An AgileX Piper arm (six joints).
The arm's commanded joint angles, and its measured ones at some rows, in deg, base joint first. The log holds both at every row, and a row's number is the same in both.
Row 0, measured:
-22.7, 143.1, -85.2, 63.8, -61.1, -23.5
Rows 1 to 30, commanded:
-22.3, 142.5, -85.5, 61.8, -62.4, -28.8
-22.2, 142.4, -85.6, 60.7, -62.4, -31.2
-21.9, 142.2, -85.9, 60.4, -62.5, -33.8
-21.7, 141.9, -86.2, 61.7, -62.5, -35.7
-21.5, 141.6, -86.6, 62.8, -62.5, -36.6
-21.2, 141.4, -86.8, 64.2, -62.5, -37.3
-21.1, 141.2, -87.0, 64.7, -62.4, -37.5
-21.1, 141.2, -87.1, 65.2, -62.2, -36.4
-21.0, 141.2, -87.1, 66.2, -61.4, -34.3
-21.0, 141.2, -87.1, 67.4, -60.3, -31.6
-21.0, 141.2, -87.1, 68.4, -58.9, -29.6
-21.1, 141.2, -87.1, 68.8, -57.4, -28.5
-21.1, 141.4, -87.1, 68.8, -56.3, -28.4
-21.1, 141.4, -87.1, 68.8, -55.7, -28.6
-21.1, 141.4, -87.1, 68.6, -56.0, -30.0
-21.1, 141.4, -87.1, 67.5, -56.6, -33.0
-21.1, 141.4, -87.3, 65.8, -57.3, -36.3
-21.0, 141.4, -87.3, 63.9, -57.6, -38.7
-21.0, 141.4, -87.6, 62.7, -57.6, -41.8
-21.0, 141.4, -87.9, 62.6, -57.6, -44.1
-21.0, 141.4, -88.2, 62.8, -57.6, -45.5
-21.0, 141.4, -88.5, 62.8, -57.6, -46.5
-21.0, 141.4, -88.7, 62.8, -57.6, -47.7
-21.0, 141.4, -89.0, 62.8, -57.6, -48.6
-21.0, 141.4, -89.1, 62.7, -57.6, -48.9
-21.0, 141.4, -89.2, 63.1, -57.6, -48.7
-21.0, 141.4, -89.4, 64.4, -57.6, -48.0
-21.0, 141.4, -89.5, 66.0, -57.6, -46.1
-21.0, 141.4, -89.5, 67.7, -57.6, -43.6
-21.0, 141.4, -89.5, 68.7, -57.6, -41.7
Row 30, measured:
-21.2, 142.0, -88.8, 65.7, -55.9, -46.7
